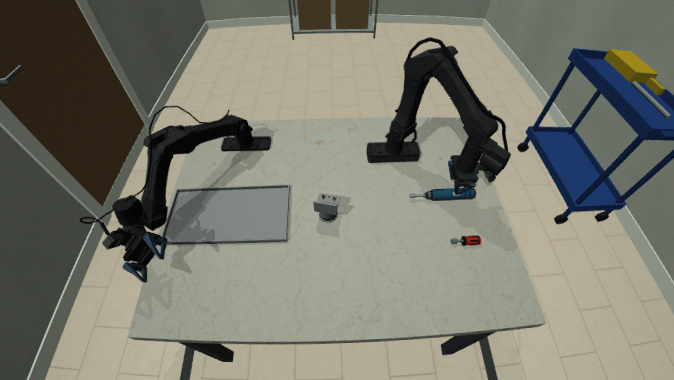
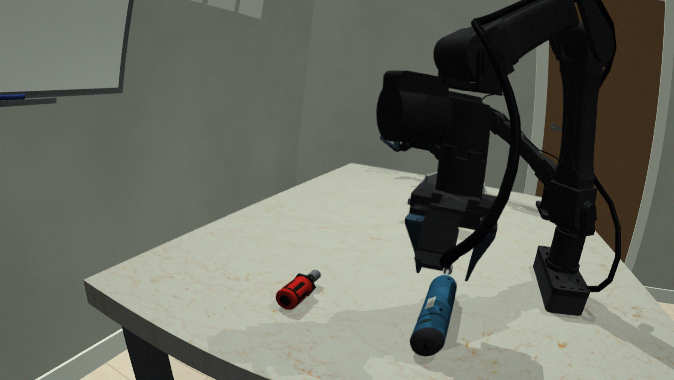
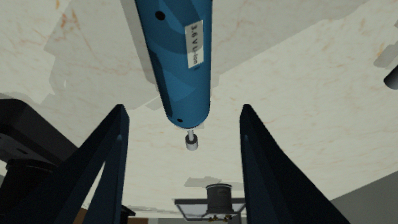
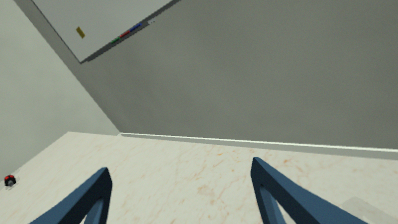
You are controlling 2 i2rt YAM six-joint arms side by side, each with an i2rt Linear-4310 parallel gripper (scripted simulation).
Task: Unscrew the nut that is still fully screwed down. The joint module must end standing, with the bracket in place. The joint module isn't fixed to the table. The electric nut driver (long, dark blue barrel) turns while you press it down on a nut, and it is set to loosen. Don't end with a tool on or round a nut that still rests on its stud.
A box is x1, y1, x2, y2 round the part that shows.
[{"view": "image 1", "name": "my left gripper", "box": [448, 152, 495, 194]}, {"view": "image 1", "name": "my right gripper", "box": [110, 227, 167, 281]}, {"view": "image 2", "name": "red-handled hand driver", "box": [276, 270, 320, 309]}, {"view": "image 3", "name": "my left gripper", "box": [0, 104, 350, 223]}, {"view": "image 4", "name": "my right gripper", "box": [29, 157, 367, 223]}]
